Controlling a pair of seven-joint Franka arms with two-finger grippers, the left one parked.
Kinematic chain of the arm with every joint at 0, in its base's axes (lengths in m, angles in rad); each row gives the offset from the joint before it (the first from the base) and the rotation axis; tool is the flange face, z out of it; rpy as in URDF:
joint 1: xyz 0 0 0.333 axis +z
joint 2: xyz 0 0 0 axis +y
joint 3: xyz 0 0 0.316 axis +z
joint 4: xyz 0.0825 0 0 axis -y
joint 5: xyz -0.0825 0 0.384 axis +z
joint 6: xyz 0 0 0 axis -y
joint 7: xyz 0.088 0 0 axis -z
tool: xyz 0 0 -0.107 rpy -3.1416 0 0
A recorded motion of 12 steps. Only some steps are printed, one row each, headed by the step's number.
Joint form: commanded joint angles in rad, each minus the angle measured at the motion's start. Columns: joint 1, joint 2, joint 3, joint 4, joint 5, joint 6, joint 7.
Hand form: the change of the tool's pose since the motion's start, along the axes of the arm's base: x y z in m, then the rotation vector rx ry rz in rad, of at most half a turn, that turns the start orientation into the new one. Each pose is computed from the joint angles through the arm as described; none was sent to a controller.
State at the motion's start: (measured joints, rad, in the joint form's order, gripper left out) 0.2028 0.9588 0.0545 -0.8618 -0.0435 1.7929 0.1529
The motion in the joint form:
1: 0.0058 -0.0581 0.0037 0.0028 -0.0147 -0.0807 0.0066
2: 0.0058 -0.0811 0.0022 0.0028 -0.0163 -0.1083 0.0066
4: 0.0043 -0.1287 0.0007 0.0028 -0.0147 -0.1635 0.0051
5: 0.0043 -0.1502 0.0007 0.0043 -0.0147 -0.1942 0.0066
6: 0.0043 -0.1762 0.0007 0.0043 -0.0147 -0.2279 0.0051
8: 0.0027 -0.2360 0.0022 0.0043 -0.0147 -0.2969 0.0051
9: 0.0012 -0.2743 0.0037 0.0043 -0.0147 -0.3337 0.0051
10: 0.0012 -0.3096 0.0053 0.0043 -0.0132 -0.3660 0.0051
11: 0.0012 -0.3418 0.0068 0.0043 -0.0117 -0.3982 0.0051
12: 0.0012 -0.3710 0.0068 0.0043 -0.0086 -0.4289 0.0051
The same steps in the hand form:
1: -0.0100 0.0024 0.0399 -0.0187 0.0156 0.0041
2: -0.0136 0.0006 0.0553 -0.0235 0.0192 0.0031
4: -0.0220 -0.0032 0.0872 -0.0270 0.0262 0.0010
5: -0.0270 -0.0045 0.1018 -0.0299 0.0335 -0.0010
6: -0.0332 -0.0060 0.1186 -0.0328 0.0407 -0.0001
8: -0.0482 -0.0101 0.1576 -0.0366 0.0493 -0.0019
9: -0.0582 -0.0129 0.1826 -0.0368 0.0476 -0.0031
10: -0.0683 -0.0143 0.2054 -0.0352 0.0449 -0.0024
11: -0.0785 -0.0157 0.2257 -0.0343 0.0452 -0.0017
12: -0.0884 -0.0176 0.2437 -0.0329 0.0471 -0.0019

